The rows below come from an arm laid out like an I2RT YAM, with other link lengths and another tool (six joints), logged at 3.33 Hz.
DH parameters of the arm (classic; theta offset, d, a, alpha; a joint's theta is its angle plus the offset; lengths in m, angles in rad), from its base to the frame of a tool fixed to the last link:
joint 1: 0 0.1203 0.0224 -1.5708
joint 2: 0 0 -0.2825 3.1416
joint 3: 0.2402 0 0.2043 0
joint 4: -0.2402 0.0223 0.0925 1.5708
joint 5: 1.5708 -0.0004 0 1.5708
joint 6: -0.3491 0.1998 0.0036 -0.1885
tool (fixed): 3.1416 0.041 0 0
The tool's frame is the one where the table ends.
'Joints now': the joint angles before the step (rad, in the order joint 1, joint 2, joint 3, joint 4, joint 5, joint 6). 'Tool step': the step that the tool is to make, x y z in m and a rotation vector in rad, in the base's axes. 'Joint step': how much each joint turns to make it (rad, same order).
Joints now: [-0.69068, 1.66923, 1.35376, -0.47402, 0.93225, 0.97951]
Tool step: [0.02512, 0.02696, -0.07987, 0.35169, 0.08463, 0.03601]
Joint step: [0.00949, 0.24043, 0.32127, -0.47833, -0.19690, 0.14514]
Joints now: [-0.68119, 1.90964, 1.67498, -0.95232, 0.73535, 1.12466]
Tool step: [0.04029, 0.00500, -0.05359, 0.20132, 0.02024, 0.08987]
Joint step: [-0.00525, 0.20090, 0.21125, -0.12014, -0.16622, -0.05491]
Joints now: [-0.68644, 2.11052, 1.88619, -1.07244, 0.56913, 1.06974]
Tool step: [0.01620, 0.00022, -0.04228, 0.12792, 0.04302, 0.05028]
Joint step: [-0.01449, 0.16615, 0.16572, -0.08723, -0.08374, -0.05420]
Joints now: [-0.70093, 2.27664, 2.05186, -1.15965, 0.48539, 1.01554]
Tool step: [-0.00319, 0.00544, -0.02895, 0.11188, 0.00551, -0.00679]
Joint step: [-0.03522, 0.09079, 0.08896, -0.06845, -0.08393, -0.01763]
